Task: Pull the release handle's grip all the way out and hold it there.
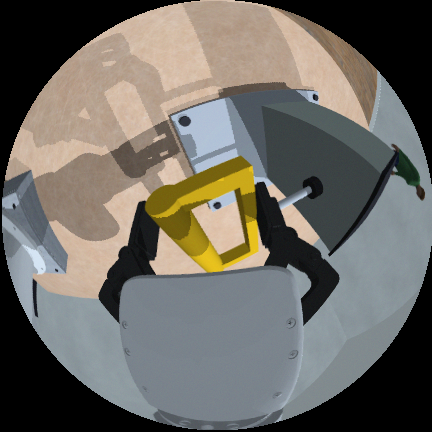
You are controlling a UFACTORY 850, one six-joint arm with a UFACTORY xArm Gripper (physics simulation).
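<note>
The yellow release handle (217,182) is a four-sided loop with a thick round grip (189,235) on its left side. It stands between the two black fingers of my gripper (202,199), which is open. The left finger is beside the grip with a gap. The right finger is close beside the handle's far bar; whether they touch is unclear. A dark grey-green housing (320,155) is to the right, on a pale metal base plate (210,127). A metal rod (294,198) with a black collar runs from the housing and passes out of sight behind the right finger.
A tan table top (245,50) lies below, with shadows of the arm on it. The robot's grey base (37,227) is at the left edge. A person in green (409,170) shows at the right beyond the housing. A brown textured surface (350,57) is at the upper right.
</note>
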